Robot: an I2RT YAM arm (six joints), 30 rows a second.
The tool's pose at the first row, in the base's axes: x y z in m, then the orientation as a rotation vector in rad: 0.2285, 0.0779, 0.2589, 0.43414, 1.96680, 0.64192
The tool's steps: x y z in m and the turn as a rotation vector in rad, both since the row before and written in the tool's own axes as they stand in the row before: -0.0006, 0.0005, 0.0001, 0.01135, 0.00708, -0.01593; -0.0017, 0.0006, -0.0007, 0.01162, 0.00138, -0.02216; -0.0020, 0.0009, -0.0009, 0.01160, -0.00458, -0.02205; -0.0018, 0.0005, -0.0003, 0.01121, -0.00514, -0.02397; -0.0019, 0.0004, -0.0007, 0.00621, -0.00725, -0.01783; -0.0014, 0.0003, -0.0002, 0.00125, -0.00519, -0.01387; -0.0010, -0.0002, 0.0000, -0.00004, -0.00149, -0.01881; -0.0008, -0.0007, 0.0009, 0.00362, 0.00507, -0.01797; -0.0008, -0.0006, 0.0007, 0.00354, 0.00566, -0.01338
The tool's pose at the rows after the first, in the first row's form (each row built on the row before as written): 0.2289, 0.0780, 0.2596, 0.42328, 1.97958, 0.62325; 0.2291, 0.0774, 0.2614, 0.40758, 1.98748, 0.59849; 0.2293, 0.0769, 0.2637, 0.39330, 1.98943, 0.57194; 0.2299, 0.0764, 0.2654, 0.37695, 1.99062, 0.54441; 0.2302, 0.0757, 0.2673, 0.36419, 1.98731, 0.52505; 0.2307, 0.0753, 0.2686, 0.35198, 1.98391, 0.51363; 0.2311, 0.0747, 0.2693, 0.33329, 1.98398, 0.50133; 0.2323, 0.0739, 0.2692, 0.31647, 1.99133, 0.48765; 0.2333, 0.0732, 0.2693, 0.30409, 1.99879, 0.47706
